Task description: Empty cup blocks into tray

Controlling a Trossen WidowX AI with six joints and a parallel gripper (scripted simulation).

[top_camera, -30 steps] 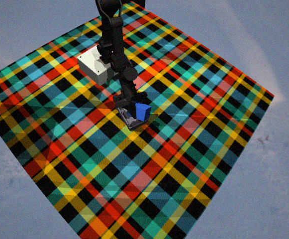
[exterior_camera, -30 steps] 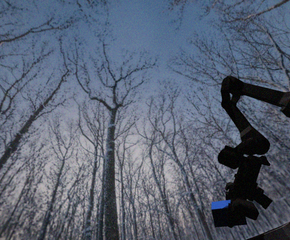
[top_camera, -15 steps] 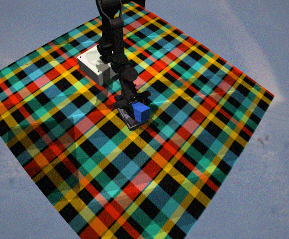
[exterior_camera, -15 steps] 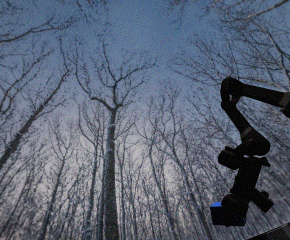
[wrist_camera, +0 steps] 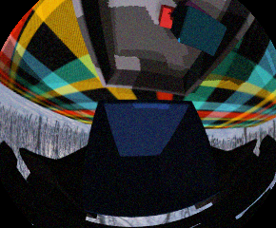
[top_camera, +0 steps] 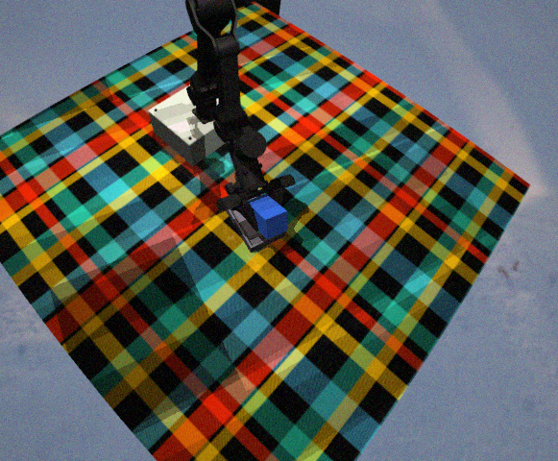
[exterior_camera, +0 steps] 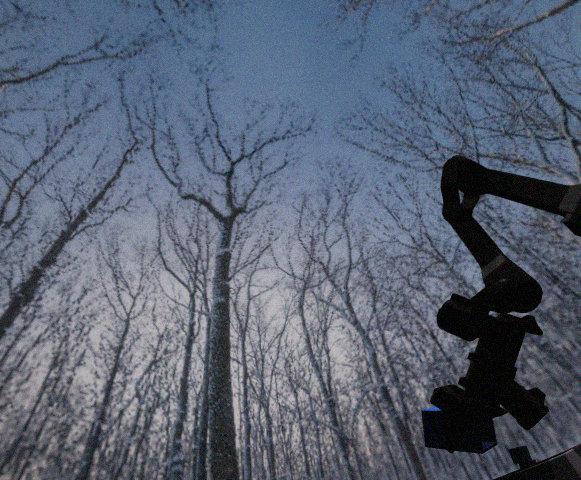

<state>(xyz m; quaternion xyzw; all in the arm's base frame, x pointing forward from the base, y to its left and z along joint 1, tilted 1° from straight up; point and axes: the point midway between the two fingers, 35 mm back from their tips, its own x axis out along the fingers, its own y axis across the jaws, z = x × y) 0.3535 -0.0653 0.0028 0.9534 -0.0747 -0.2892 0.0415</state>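
Now: the red block 70 mm behind my gripper tip, 20 mm to the left of it and 70 mm below it. From my gripper tip the other things lie so: blue square cup (30 mm above).
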